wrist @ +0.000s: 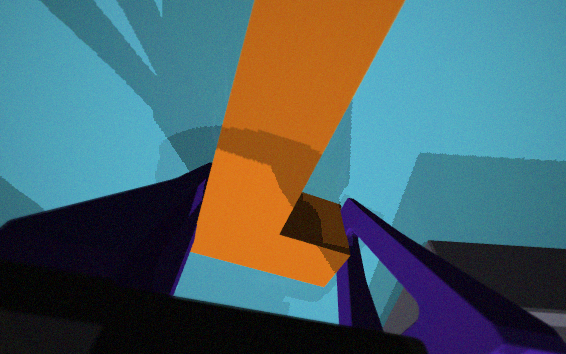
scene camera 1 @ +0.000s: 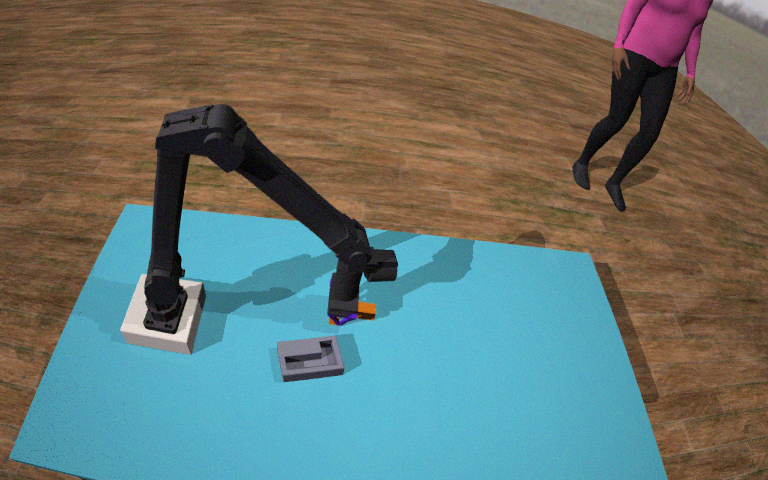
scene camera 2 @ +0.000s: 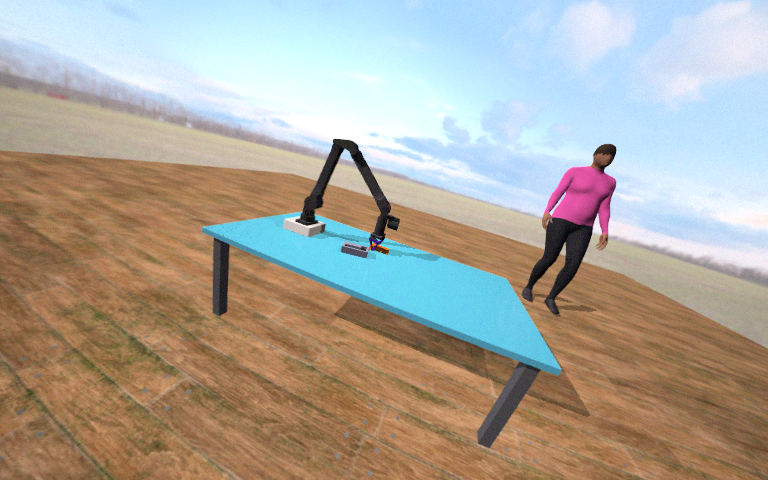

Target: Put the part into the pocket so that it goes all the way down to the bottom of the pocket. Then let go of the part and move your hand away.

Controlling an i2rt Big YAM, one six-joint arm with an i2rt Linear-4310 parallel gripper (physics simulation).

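Frame: origin at the arm's base, x left, y back, z up, level; millimetres.
Seen in the pictures: gripper, fingertip midpoint: [wrist: 280,192] [scene camera 1: 339,314] [scene camera 2: 374,249]; arm's base at its link origin: [scene camera 1: 166,311] [scene camera 2: 306,222].
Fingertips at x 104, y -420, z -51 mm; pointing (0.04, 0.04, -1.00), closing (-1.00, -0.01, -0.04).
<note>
Pixels of each thing's top centre, then the offset from my fingertips to it. Level surfaces: height alone.
- orange L-shaped part at its top centre: [wrist: 312,172] [scene camera 1: 353,310] [scene camera 2: 379,246] dx -2, dy -31, dz +25 mm
- blue table at its surface level: dz -5 mm
- grey pocket block at its top centre: [scene camera 1: 309,354] [scene camera 2: 356,246] dx -145, dy +61, dz +31 mm
The orange L-shaped part [scene camera 1: 368,309] [scene camera 2: 383,250] [wrist: 291,76] lies flat on the blue table [scene camera 1: 477,387] [scene camera 2: 425,294]. My gripper [scene camera 1: 343,319] [scene camera 2: 374,247] [wrist: 280,192] is down at the table over the part's short-leg end. In the wrist view its purple fingers touch the part on both sides, so it is shut on it. The grey pocket block [scene camera 1: 312,372] [scene camera 2: 354,250] sits a short way in front of the part, with its L-shaped pocket empty. A corner of it shows in the wrist view [wrist: 401,312] behind the right finger.
The arm's white base block [scene camera 1: 162,330] [scene camera 2: 302,226] stands at the table's left side. A person in a pink top [scene camera 1: 642,77] [scene camera 2: 575,222] walks on the wooden floor beyond the table's far right corner.
</note>
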